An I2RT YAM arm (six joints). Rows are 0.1 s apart.
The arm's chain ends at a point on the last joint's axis. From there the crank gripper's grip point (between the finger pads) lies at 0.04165 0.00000 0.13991 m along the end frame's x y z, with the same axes.
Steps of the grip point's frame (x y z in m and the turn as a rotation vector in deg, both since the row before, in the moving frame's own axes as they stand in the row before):
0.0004 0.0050 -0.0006 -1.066 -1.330 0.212
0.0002 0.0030 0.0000 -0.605 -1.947 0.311
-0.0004 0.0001 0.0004 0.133 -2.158 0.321
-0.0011 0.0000 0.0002 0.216 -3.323 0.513
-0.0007 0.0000 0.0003 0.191 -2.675 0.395
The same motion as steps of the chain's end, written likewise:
0.0037 0.0022 -0.0015 -1.066 -1.330 0.212
0.0050 0.0013 -0.0013 -0.605 -1.947 0.311
0.0049 0.0002 -0.0011 0.133 -2.158 0.321
0.0071 0.0002 -0.0020 0.216 -3.323 0.513
0.0059 0.0002 -0.0015 0.191 -2.675 0.395

